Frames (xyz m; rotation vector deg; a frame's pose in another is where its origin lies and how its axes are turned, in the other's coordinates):
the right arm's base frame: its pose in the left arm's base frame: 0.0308 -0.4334 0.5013 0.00 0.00 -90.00
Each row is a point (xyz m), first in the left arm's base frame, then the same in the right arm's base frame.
Working: the left arm's base frame: its pose in the right arm's base frame: -0.4334 -0.0308 -0.5013 0.00 0.00 90.00

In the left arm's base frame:
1: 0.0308 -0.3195 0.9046
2: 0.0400 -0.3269 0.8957
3: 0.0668 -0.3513 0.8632
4: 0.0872 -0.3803 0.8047
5: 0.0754 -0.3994 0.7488
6: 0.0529 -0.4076 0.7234
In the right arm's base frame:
1: -0.1139 0.0000 0.4033
2: -0.1065 0.0092 0.3944
3: -0.0821 0.0360 0.3619
4: -0.0531 0.0564 0.3034
5: -0.0340 0.0446 0.2475
6: -0.0258 0.0221 0.2221

